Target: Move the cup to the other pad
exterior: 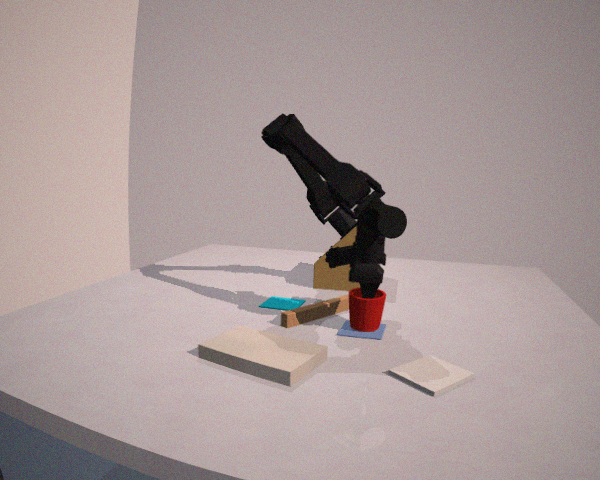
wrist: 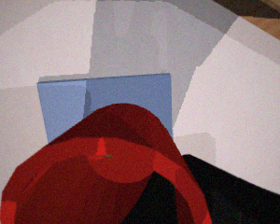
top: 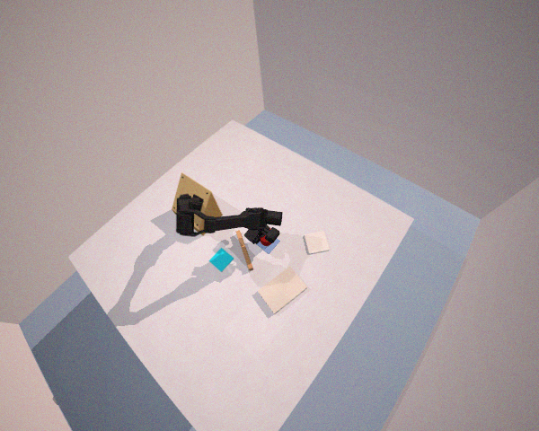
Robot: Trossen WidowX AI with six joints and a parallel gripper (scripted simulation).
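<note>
Now: the green marble 40 mm ahead of my gripper tip and 20 mm below it. Also, from my gripper tip: blue pad (50 mm below, 40 mm ahead); then blue marble (50 mm ahead, 20 mm below, 10 mm to the right); then red cup (30 mm ahead).
</note>
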